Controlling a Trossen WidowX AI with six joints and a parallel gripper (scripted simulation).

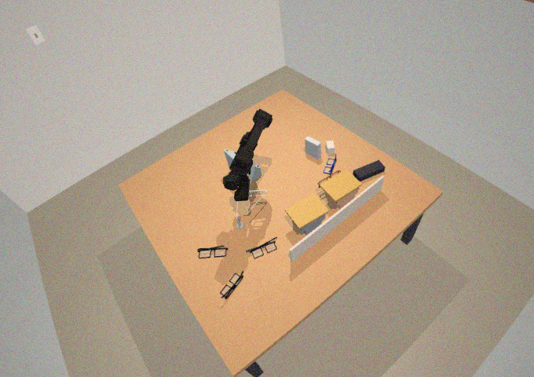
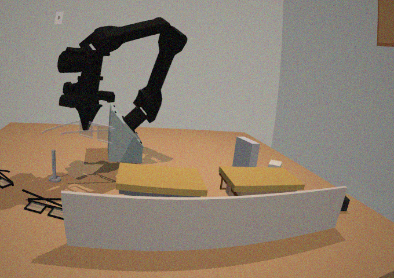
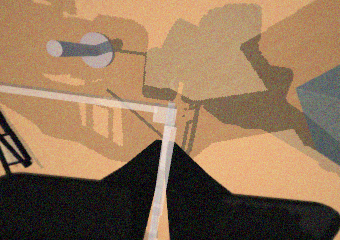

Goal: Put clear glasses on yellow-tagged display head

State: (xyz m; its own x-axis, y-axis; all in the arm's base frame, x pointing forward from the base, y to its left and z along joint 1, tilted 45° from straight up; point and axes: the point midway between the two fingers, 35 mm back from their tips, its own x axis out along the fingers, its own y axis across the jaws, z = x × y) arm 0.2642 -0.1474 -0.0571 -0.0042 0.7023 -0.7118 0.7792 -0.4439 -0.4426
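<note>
The grey peg is 40 mm ahead of my gripper tip, 90 mm to the right of it and 110 mm below it. Also, from my gripper tip: curved white panel (360 mm ahead, 270 mm to the left, 80 mm below); small white block (20 mm behind, 590 mm to the left, 110 mm below); grey block (70 mm behind, 500 mm to the left, 80 mm below).
</note>
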